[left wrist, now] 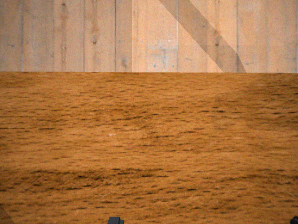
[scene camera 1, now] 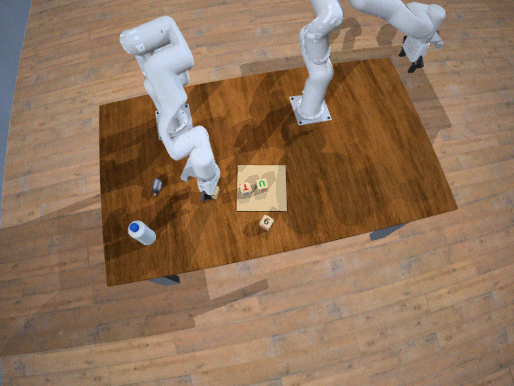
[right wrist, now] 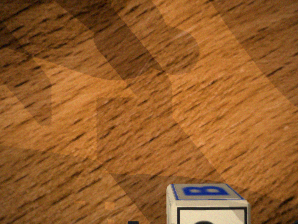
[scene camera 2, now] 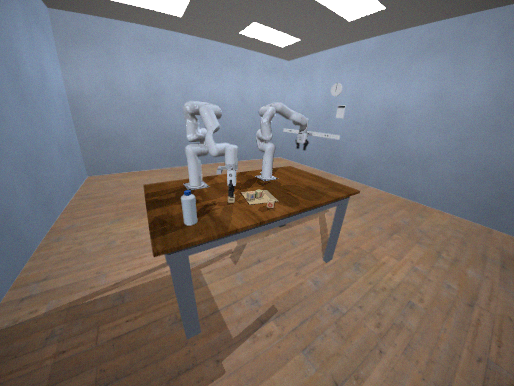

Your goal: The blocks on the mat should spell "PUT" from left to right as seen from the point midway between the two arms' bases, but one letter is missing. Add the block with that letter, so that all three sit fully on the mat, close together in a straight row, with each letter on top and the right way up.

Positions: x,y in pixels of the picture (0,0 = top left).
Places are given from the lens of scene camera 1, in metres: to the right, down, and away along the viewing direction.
pale mat (scene camera 1: 274,199): 0.07, 0.03, 1.32
